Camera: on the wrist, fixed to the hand. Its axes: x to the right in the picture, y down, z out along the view.
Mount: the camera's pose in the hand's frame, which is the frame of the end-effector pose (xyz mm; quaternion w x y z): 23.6 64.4 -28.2 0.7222 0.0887 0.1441 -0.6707
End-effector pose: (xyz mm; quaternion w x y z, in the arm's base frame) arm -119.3 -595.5 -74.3 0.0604 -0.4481 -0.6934 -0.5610
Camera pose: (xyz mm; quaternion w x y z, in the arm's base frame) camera -100.7 -607.9 -3.6 0.1930 -0.2276 0.8424 0.4487
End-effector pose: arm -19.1 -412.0 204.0 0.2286 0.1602 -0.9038 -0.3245
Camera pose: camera -33.5 -389.3 273.1 0.0635 0.7889 -0.5411 -0.2844
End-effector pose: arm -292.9 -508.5 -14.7 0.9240 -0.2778 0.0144 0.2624
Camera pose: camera -300.9 -466.3 -75.2 0.8658 -0.1661 -0.0195 -0.4715
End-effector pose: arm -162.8 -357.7 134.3 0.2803 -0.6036 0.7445 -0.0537
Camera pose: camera -235.0 -369.8 122.6 0.1127 -0.9026 0.1685 -0.3798
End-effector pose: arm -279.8 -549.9 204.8 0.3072 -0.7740 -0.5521 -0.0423
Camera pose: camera -206.2 -558.1 209.5 0.3417 -0.1553 -0.8773 -0.2991
